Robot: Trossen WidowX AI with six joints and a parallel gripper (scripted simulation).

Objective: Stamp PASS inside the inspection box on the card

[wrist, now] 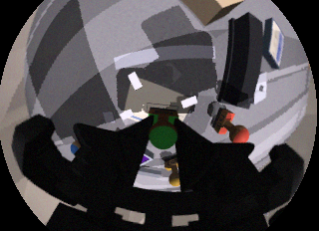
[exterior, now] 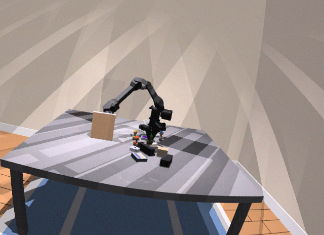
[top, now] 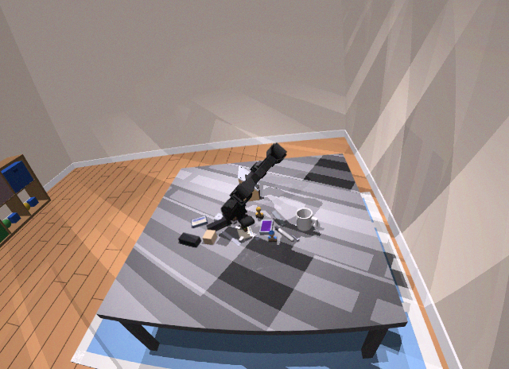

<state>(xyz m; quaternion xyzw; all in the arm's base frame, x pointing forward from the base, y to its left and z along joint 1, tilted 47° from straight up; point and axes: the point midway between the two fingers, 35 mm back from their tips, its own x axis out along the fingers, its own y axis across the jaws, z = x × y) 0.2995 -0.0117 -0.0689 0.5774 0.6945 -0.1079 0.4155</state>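
The cream card lies 1 cm ahead of my gripper tip and 4 cm below it. Round my gripper tip: red-knobbed stamp 10 cm behind, 5 cm to the right, 1 cm below; green-knobbed stamp 1 cm below; purple ink pad 1 cm ahead, 12 cm to the left, 3 cm below.
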